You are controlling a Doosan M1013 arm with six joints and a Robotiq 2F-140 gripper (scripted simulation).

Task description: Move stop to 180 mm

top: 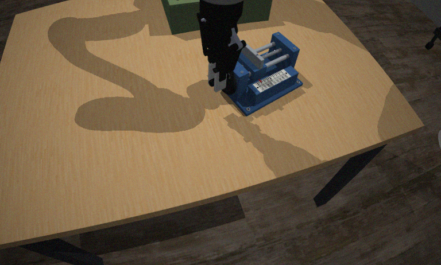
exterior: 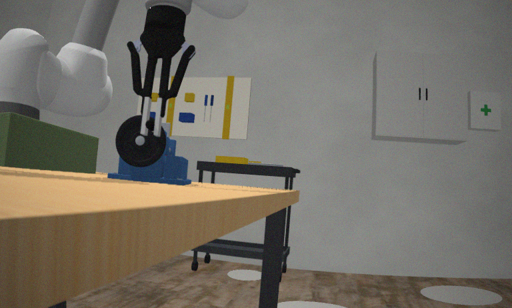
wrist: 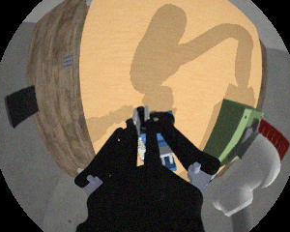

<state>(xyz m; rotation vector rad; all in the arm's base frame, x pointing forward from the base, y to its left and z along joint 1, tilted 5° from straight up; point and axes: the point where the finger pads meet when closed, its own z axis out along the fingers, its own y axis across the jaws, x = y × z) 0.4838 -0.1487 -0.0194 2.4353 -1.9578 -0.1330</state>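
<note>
Right now my hand is 10 mm past the handwheel, 20 mm to the right of it and 20 mm above it. The rest, counted from my hand: stop plate (40 mm behind, 110 mm to the left, 30 mm below).
</note>
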